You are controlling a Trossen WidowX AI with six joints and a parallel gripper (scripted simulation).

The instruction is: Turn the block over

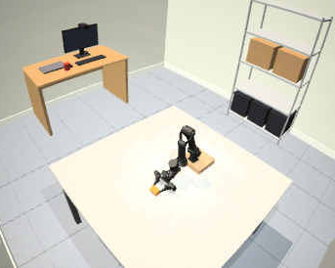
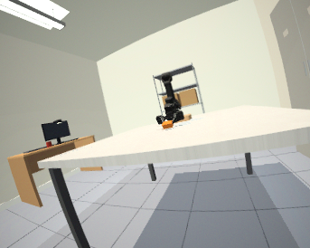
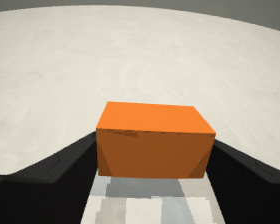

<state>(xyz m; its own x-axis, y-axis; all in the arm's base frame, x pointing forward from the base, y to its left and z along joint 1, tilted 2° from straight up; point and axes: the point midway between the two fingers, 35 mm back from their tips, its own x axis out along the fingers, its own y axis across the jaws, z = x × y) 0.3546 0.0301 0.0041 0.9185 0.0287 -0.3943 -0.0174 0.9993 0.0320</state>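
The block is 10 mm below my gripper tip.
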